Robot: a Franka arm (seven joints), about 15 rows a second.
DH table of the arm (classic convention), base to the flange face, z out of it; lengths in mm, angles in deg. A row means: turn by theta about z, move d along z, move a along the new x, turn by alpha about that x. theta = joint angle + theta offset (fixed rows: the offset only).
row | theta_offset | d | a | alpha
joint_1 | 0 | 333 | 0 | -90
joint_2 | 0 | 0 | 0 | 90
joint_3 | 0 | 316 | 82.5 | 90
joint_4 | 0 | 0 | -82.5 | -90
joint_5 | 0 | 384 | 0 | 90
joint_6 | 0 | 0 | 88 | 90
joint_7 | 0 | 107 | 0 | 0
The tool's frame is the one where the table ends.
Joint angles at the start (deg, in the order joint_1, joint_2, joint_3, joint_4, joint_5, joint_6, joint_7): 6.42 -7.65 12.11 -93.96 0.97 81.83 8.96
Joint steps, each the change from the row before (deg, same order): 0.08 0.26 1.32 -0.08 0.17 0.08 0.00; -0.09 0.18 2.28 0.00 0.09 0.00 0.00; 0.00 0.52 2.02 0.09 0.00 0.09 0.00; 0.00 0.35 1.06 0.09 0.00 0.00 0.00; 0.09 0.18 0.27 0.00 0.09 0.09 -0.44; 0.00 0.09 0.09 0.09 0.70 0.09 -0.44
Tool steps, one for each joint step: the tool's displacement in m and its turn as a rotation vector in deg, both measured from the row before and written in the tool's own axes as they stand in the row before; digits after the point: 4 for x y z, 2 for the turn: -0.0005 -0.0132 0.0028 -0.10 -0.26 -1.40; -0.0025 -0.0203 0.0020 -0.37 -0.17 -2.16; 0.0000 -0.0184 0.0037 -0.33 -0.31 -2.00; 0.0004 -0.0096 0.0022 -0.15 -0.24 -1.05; 0.0007 -0.0034 0.0013 0.07 -0.10 -0.81; 0.0003 -0.0022 -0.0001 0.71 -0.01 -0.63
